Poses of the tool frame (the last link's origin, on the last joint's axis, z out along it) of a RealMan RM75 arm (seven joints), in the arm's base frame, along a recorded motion.
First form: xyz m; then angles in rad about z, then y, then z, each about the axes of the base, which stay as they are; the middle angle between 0 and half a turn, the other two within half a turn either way.
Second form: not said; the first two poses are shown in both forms.
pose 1, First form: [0.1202, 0.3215, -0.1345, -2.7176, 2.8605, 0.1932]
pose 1, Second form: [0.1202, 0.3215, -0.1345, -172.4, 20.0, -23.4]
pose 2, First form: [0.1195, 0.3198, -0.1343, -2.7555, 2.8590, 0.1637]
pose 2, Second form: [0.1195, 0.3198, -0.1343, -172.9, 19.3, -23.8]
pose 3, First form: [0.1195, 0.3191, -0.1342, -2.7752, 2.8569, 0.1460]
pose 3, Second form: [0.1195, 0.3191, -0.1342, -173.2, 19.2, -24.2]
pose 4, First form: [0.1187, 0.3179, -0.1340, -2.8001, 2.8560, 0.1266]
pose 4, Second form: [0.1187, 0.3179, -0.1340, -173.5, 18.7, -24.4]
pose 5, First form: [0.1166, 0.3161, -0.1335, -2.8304, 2.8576, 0.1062]
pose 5, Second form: [0.1166, 0.3161, -0.1335, -174.0, 17.9, -24.5]
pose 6, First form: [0.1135, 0.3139, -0.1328, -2.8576, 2.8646, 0.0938]
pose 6, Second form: [0.1135, 0.3139, -0.1328, -174.6, 16.7, -24.0]
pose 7, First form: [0.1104, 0.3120, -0.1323, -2.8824, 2.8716, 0.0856]
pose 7, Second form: [0.1104, 0.3120, -0.1323, -175.1, 15.2, -23.5]
